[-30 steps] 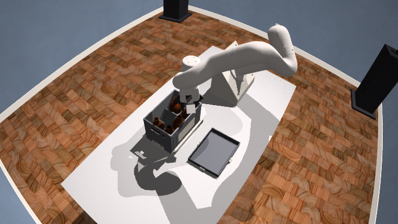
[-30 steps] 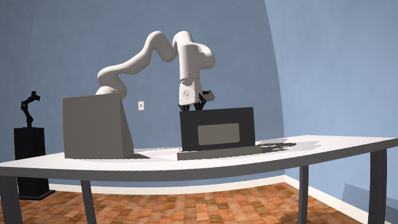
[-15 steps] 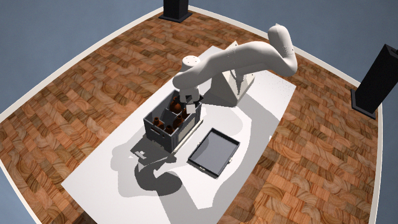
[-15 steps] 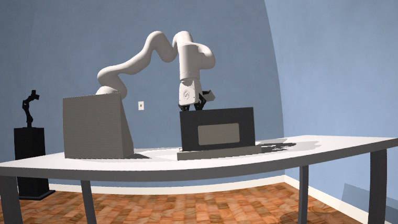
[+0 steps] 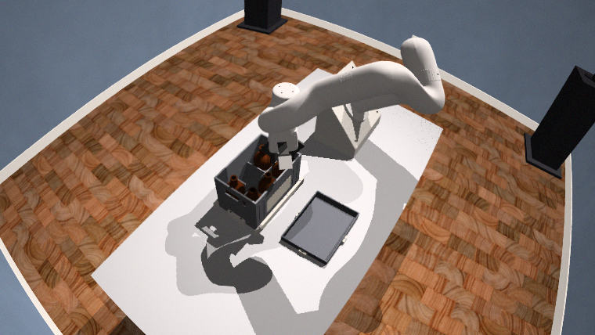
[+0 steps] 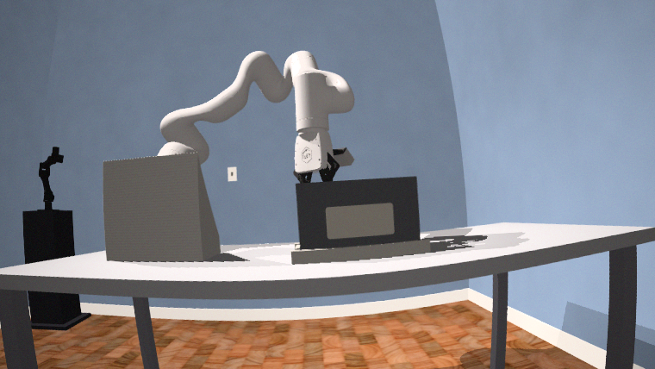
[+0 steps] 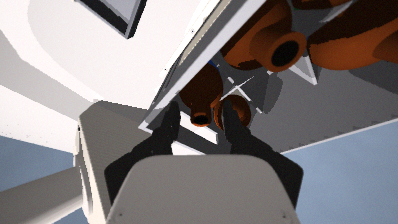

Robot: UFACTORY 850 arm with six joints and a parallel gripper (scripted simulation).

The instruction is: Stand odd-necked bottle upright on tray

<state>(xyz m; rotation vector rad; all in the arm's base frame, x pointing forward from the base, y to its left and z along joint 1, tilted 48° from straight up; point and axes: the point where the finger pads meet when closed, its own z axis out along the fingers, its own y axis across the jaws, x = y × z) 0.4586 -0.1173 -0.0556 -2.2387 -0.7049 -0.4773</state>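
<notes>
Now: hand 180 mm short of the bottle, 20 mm to the left of it and 70 mm above it. Round my hand: dark grey crate: 80 mm ahead, 50 mm to the right, 80 mm below; then dark tray: 100 mm ahead, 220 mm to the left, 150 mm below.
</notes>
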